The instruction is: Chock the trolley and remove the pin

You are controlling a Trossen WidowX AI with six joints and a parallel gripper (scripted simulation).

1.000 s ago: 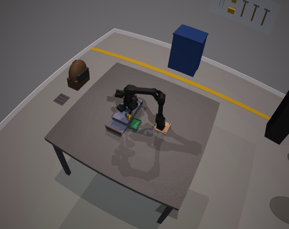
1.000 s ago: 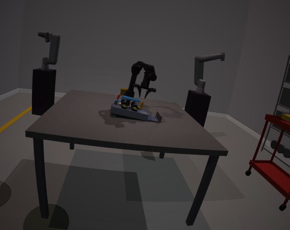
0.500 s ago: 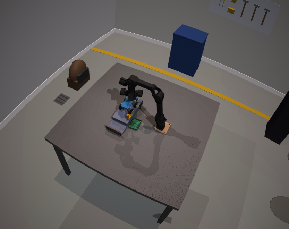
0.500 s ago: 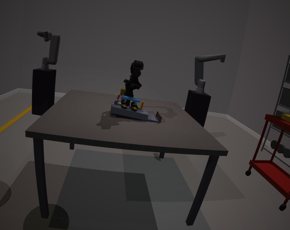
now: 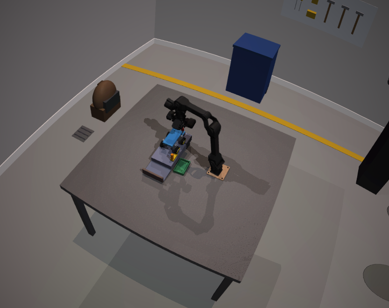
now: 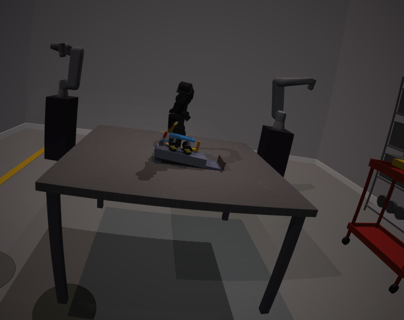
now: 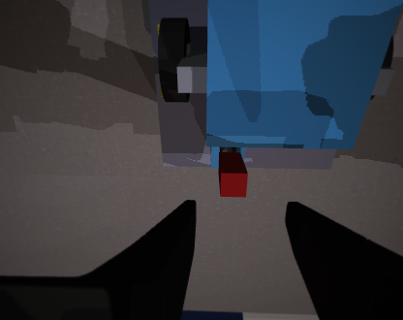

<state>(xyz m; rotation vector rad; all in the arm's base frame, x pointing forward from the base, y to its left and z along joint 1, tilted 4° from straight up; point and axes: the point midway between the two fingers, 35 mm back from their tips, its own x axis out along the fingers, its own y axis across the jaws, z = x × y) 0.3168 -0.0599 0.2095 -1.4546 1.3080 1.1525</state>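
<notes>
Now: gripper tip 2 cm to the left of the red-headed stop pin and 6 cm above it. Round my gripper tip: grey ramp 1 cm ahead, 9 cm to the left, 14 cm below; then blue trolley 1 cm ahead, 8 cm to the left, 8 cm below; then yellow chock 5 cm behind, 17 cm to the left, 11 cm below.
</notes>
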